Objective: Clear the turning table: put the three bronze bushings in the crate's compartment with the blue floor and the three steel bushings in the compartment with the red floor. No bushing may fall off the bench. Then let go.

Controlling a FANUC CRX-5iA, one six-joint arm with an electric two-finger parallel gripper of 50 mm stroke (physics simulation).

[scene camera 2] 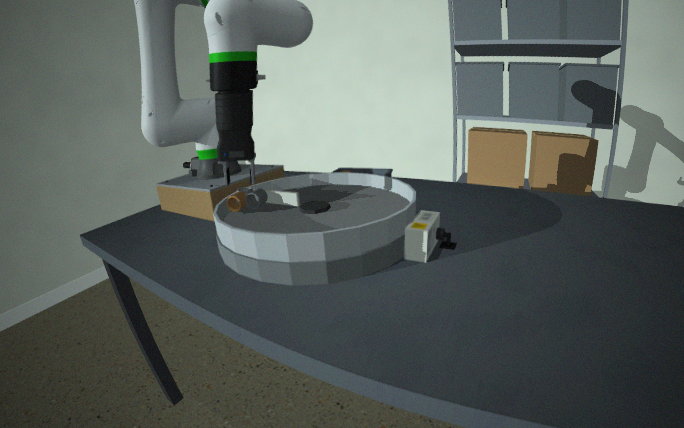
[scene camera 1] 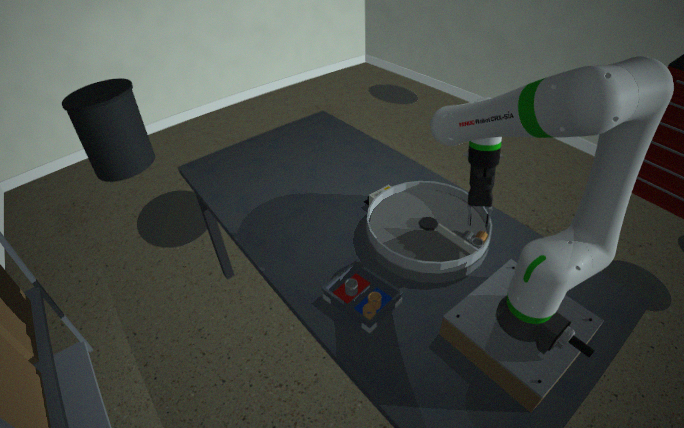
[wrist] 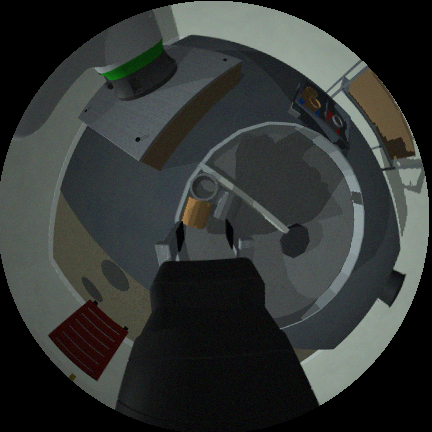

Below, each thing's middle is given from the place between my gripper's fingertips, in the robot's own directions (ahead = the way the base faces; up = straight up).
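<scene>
The turning table [scene camera 2: 322, 228] is 18 cm ahead of my hand and 7 cm to the left of it, and it sits 7 cm below my hand. The crate [wrist: 316, 120], counted from my hand as well, is 8 cm ahead, 42 cm to the left and 9 cm below.
</scene>
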